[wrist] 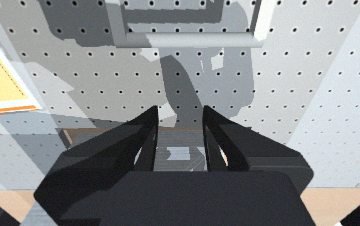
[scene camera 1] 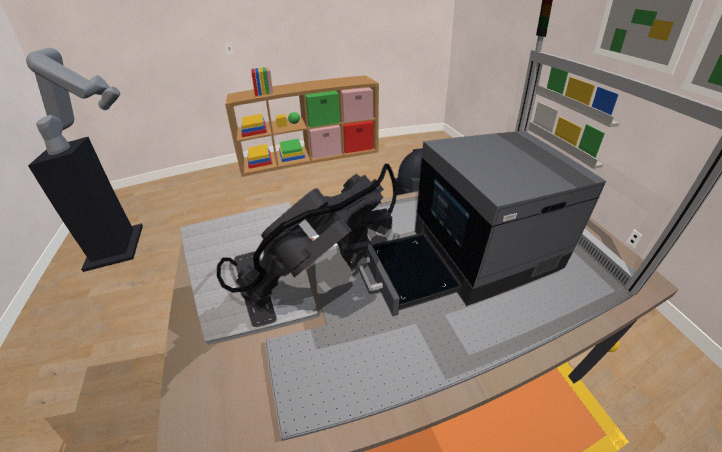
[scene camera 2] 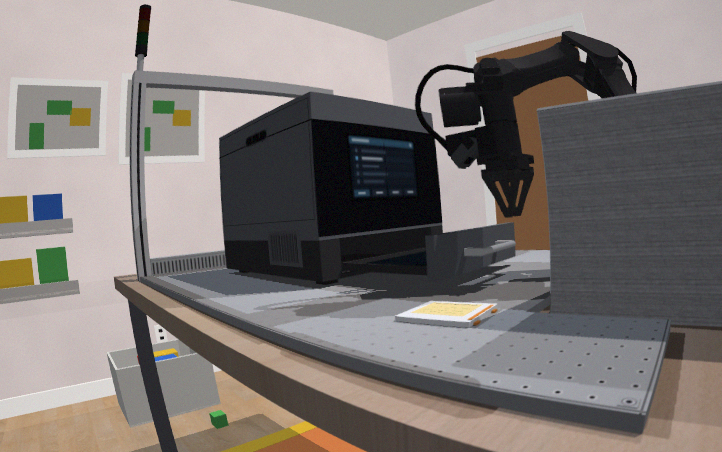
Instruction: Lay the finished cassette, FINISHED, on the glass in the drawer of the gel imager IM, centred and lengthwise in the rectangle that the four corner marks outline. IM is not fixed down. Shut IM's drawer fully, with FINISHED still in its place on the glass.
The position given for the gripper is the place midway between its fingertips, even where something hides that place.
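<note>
The scene includes a finished cassette (scene camera 2: pixel 456 314) and a metal frame post (scene camera 2: pixel 134 98). A gel imager IM (scene camera 2: pixel 299 184) stands in sight as well, and scene camera 1 (scene camera 1: pixel 507 208) shows it too. The robot's gripper (scene camera 2: pixel 513 216) is visible, also in the wrist view (wrist: pixel 180 112).
</note>
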